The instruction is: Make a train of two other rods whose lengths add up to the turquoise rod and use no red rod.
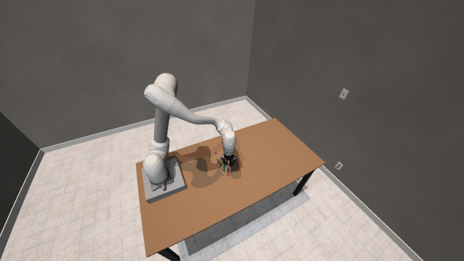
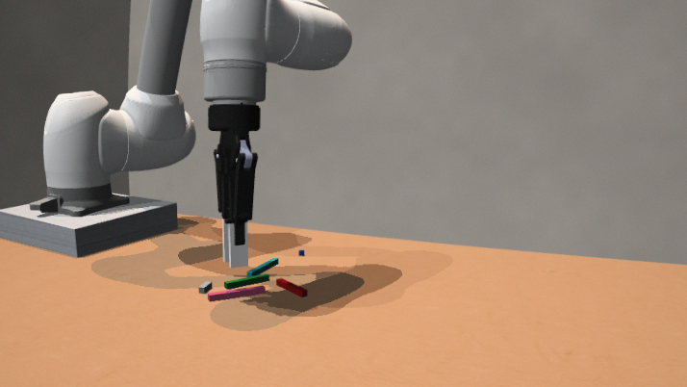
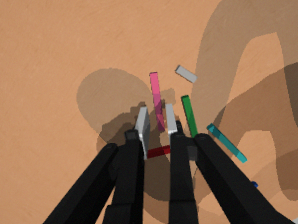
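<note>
Now: the pink rod 80 mm below my hand. The rest, counted from my hand: red rod (80 mm below, 70 mm ahead, 60 mm to the left); then grey rod (80 mm below, 60 mm behind); then green rod (80 mm below, 60 mm to the left, 10 mm behind).
</note>
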